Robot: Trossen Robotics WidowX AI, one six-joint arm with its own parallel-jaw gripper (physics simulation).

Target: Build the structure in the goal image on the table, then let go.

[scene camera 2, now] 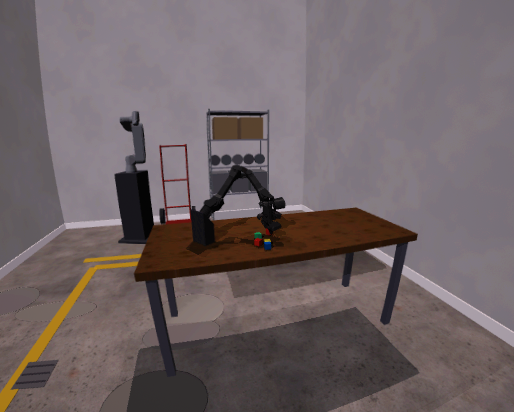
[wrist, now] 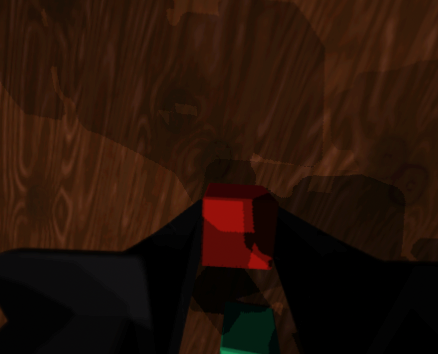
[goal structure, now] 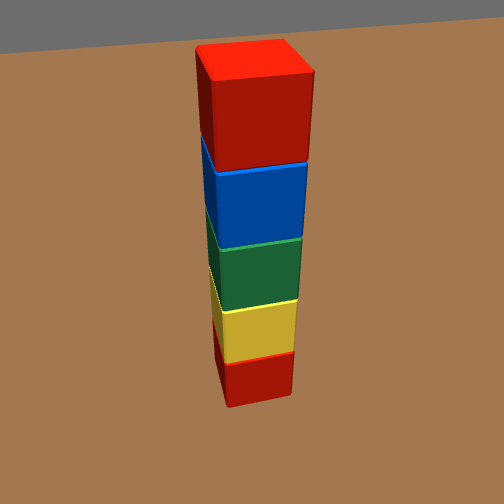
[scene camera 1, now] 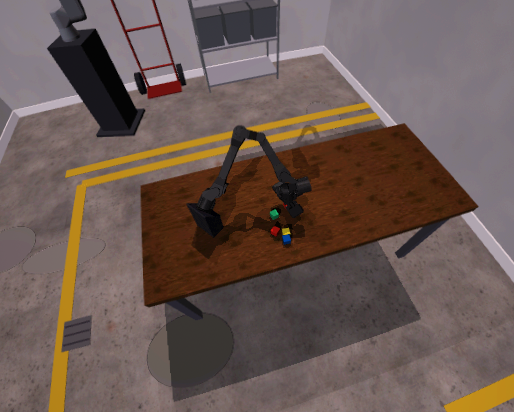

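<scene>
My gripper is shut on a red cube, which shows between the dark fingers in the wrist view. It seems to hold the cube a little above the table; the exact gap is unclear. A green cube is close by, at the bottom edge of the wrist view. Another red cube lies nearer the table's front edge. A yellow cube and a blue cube are close together beside it; whether they are stacked is unclear.
The arm's base stands on the left part of the table. Behind the table are a black pedestal with a grey arm, a red hand truck and a shelf unit.
</scene>
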